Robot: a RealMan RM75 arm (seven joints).
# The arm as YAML. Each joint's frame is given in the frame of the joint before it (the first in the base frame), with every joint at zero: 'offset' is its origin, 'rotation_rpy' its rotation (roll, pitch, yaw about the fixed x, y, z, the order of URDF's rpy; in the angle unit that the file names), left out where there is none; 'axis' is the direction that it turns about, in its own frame. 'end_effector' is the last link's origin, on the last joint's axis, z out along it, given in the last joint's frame.
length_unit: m
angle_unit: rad
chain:
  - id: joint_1
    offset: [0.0, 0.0, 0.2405]
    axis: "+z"
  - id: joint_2
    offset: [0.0, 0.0, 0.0]
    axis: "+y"
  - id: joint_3
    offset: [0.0, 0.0, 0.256]
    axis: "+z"
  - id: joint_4
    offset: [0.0, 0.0, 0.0]
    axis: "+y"
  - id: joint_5
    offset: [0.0, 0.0, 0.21]
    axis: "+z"
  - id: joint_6
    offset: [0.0, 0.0, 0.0]
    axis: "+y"
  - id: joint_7
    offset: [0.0, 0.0, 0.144]
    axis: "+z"
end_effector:
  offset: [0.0, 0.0, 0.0]
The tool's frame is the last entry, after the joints.
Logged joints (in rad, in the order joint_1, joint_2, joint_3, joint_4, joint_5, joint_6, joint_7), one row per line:
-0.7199 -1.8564 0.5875 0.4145 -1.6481 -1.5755 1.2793
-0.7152 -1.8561 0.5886 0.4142 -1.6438 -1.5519 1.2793
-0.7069 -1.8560 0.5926 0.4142 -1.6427 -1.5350 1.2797
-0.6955 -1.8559 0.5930 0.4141 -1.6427 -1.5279 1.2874
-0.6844 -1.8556 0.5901 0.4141 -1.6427 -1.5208 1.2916
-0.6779 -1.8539 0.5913 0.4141 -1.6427 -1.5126 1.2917
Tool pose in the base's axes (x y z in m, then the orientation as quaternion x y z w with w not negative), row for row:
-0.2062 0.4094 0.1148 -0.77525 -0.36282 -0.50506 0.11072
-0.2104 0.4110 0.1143 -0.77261 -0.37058 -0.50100 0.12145
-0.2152 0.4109 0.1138 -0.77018 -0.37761 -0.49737 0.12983
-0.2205 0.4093 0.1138 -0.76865 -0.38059 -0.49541 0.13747
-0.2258 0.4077 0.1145 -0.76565 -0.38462 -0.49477 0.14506
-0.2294 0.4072 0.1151 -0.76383 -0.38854 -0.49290 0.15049
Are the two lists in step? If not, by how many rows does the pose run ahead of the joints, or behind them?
They are in step.
